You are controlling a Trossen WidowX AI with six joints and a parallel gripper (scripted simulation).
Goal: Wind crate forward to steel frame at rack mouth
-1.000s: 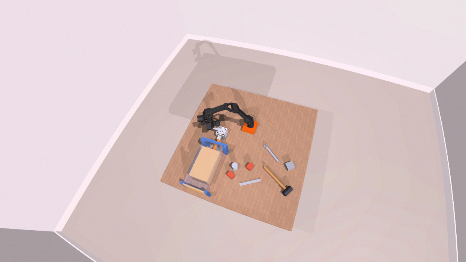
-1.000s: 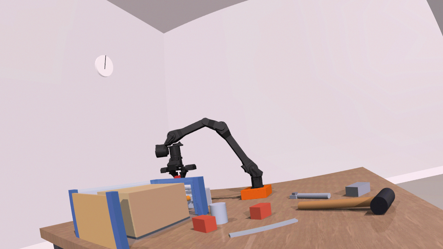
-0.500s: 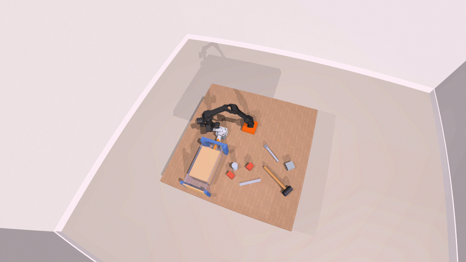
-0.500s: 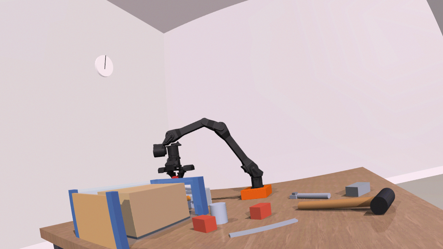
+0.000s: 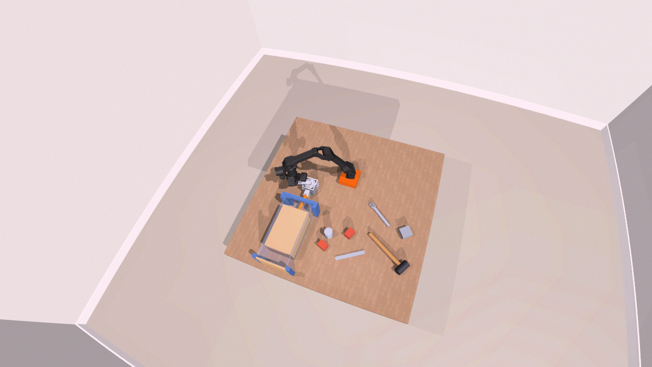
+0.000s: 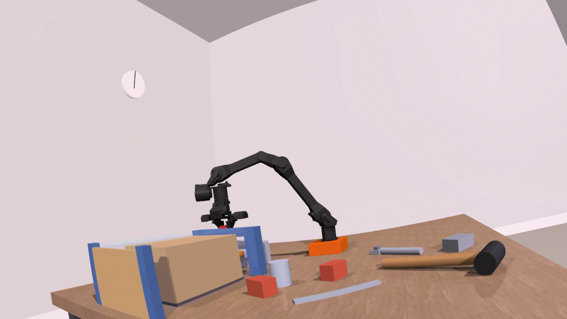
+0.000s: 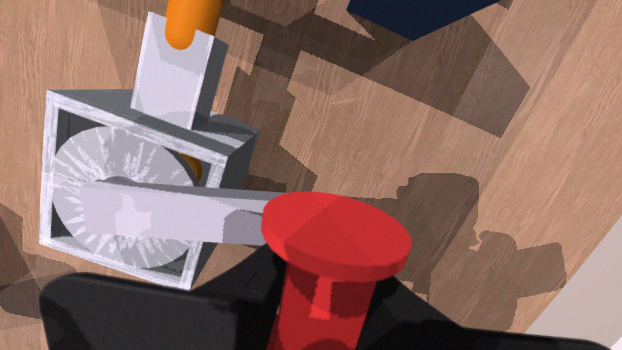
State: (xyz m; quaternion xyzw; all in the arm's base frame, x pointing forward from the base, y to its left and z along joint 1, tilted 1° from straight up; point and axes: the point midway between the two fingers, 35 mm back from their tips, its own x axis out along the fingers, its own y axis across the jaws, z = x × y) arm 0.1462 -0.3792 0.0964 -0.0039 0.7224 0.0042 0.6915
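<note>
My gripper tip is now 40 mm to the right of the grey winch handle and 10 mm above it. From my gripper tip the other things lie so: red knob 20 mm above; blue frame bar 140 mm ahead, 70 mm to the left, 10 mm below; grey winch 30 mm behind, 90 mm to the left, 80 mm below.
</note>
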